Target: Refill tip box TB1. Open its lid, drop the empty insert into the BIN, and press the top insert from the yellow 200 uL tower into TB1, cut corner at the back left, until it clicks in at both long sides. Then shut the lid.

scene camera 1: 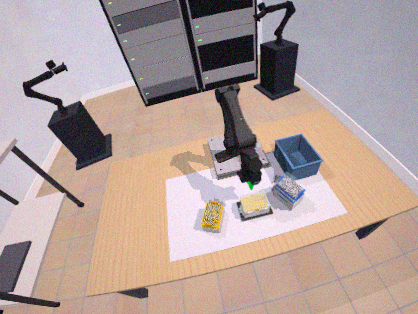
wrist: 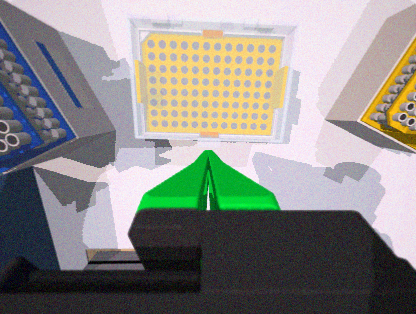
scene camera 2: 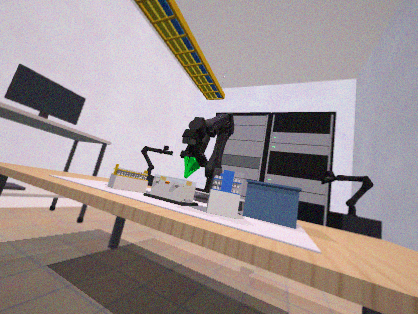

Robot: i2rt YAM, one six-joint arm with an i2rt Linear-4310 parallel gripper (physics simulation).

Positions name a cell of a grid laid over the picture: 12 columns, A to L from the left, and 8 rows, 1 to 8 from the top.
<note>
My gripper (wrist: G5) is shut, with nothing in its grasp. Also in view: a clear lid (wrist: G3), a blue bin (wrist: A7) and a 200 uL tower (scene camera 2: D5).
The 200 uL tower also shows in the wrist view (wrist: L2).
</note>
